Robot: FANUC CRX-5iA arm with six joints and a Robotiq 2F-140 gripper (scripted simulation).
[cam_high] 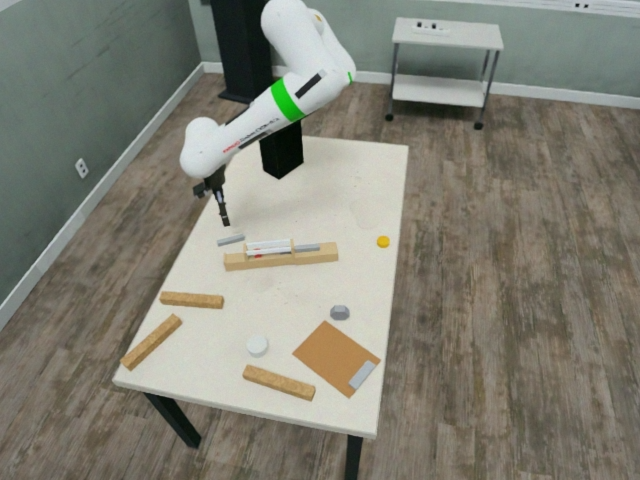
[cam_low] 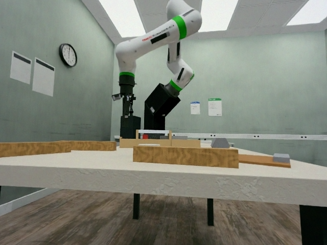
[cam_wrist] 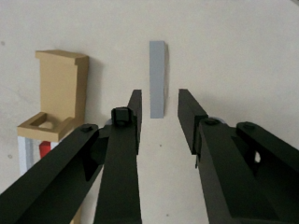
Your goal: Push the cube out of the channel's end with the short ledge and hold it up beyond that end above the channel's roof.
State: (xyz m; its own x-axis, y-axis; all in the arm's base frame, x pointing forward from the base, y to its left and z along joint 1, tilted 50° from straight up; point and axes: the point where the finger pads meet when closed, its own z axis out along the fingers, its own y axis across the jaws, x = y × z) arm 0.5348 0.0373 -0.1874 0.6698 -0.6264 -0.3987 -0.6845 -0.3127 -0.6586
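Now: hand 130 mm above the flat grey stick. From my hand the other things lie so: channel: 20 mm ahead, 200 mm to the left, 90 mm below; red cube: 50 mm ahead, 160 mm to the left, 90 mm below; white disc: 360 mm ahead, 350 mm to the left, 130 mm below.
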